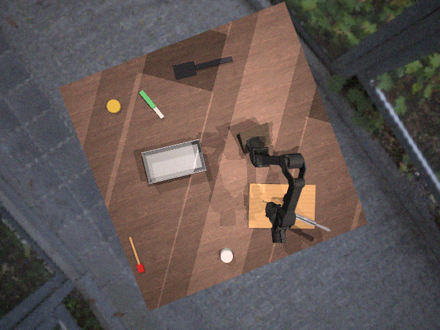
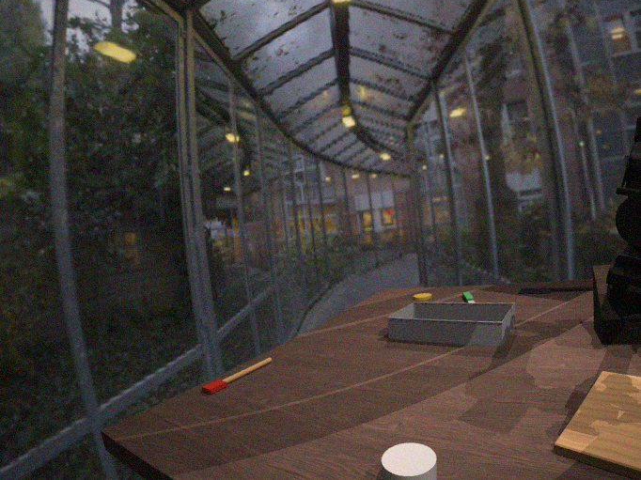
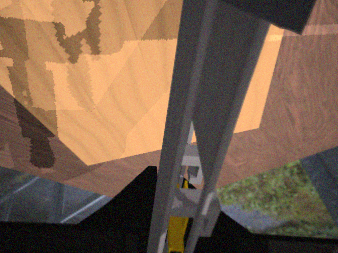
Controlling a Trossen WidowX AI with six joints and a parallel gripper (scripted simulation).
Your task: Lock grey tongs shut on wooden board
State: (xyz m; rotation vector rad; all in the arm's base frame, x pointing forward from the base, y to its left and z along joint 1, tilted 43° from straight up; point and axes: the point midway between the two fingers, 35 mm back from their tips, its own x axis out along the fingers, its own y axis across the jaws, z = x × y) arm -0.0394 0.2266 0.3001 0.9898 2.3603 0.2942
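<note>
My gripper tip is 10 mm short of the light wooden board and 120 mm above it. From my gripper tip the other things lie so: white cylinder 380 mm ahead, 150 mm to the left, 110 mm below; grey roasting tin 470 mm ahead, 420 mm to the right, 100 mm below; red-tipped wooden stick 840 mm ahead, 10 mm to the left, 120 mm below.
</note>
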